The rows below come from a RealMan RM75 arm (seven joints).
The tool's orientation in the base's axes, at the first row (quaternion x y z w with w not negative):
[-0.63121 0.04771 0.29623 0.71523]
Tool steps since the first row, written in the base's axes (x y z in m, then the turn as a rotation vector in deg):
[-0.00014 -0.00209 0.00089 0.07 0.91 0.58]
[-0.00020 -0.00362 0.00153 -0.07 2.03 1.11]
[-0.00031 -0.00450 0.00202 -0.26 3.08 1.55]
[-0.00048 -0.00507 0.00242 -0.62 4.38 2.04]
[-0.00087 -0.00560 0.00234 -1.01 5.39 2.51]
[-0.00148 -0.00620 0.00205 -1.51 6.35 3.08]
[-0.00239 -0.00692 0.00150 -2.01 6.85 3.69]
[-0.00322 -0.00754 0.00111 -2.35 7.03 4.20]
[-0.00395 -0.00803 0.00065 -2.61 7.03 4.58]
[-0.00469 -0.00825 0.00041 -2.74 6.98 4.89]
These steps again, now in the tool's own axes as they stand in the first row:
[-0.00127 -0.00077 -0.00173 0.13 -0.52 0.94]
[-0.00216 -0.00134 -0.00301 0.19 -0.88 2.13]
[-0.00278 -0.00174 -0.00369 0.22 -1.14 3.26]
[-0.00331 -0.00202 -0.00409 0.18 -1.36 4.67]
[-0.00378 -0.00178 -0.00448 0.02 -1.56 5.83]
[-0.00437 -0.00125 -0.00491 -0.29 -1.79 6.99]
[-0.00514 -0.00035 -0.00542 -0.79 -2.07 7.73]
[-0.00587 0.00038 -0.00582 -1.23 -2.34 8.10]
[-0.00645 0.00112 -0.00614 -1.61 -2.55 8.25]
[-0.00703 0.00168 -0.00617 -1.87 -2.76 8.31]

